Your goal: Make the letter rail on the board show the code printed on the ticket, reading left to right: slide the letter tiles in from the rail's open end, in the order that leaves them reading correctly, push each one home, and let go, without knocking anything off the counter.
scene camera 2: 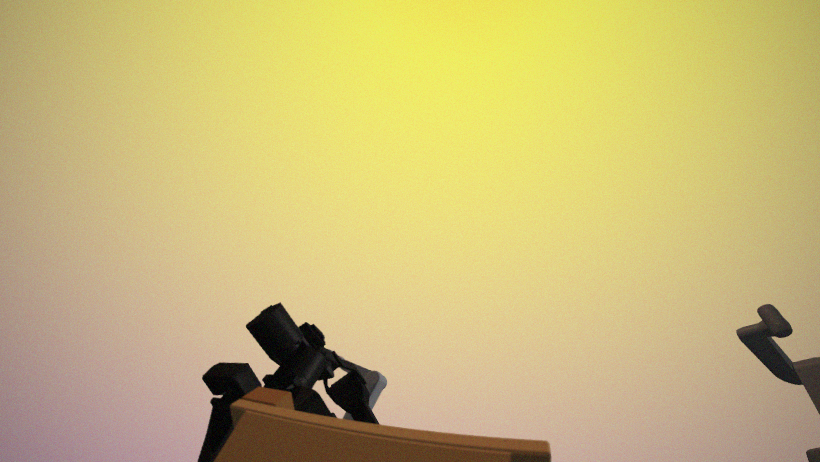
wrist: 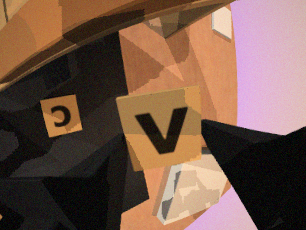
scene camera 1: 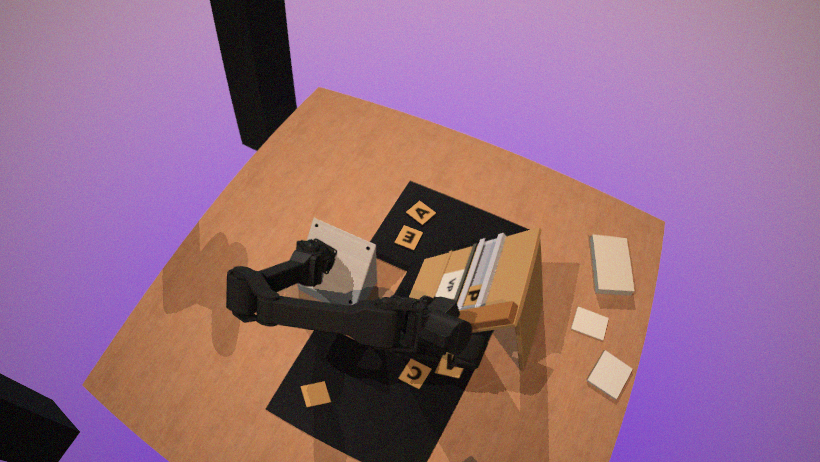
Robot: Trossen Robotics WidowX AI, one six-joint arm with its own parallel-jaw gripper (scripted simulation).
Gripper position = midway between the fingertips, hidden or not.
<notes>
The gripper (scene camera 1: 452, 363) carries a v tile (wrist: 162, 128). Also in view: a c tile (wrist: 61, 116), a thick white block (scene camera 1: 612, 270), a wooden board (scene camera 1: 509, 268) and a black mat (scene camera 1: 370, 406).
The gripper also shows in the wrist view (wrist: 163, 132). The black mat shows as well in the wrist view (wrist: 94, 72). Scene camera 2 does not show the v tile: it is out of frame. Scene camera 2 misses the c tile: it is out of frame.
</notes>
